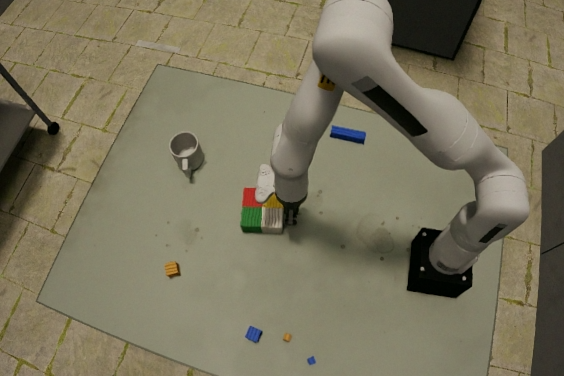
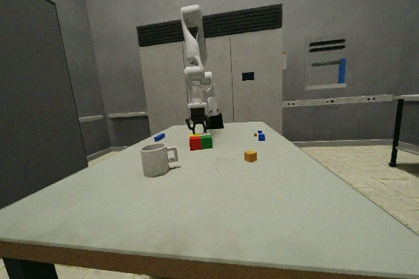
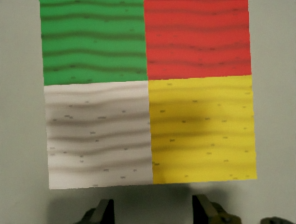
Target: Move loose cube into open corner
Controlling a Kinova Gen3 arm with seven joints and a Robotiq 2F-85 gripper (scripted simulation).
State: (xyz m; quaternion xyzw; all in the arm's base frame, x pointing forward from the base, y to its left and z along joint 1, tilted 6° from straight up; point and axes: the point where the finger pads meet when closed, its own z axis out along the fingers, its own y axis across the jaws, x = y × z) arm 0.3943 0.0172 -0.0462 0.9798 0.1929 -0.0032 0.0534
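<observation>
My gripper is now 4 cm to the right of the white cube, 4 cm short of it and 2 cm above it. Also, from my hand: green cube 8 cm ahead, 6 cm to the left, 2 cm below; then yellow cube 6 cm ahead, 2 cm below, 1 cm to the right; then red cube 10 cm ahead, 2 cm below, 1 cm to the left.
</observation>
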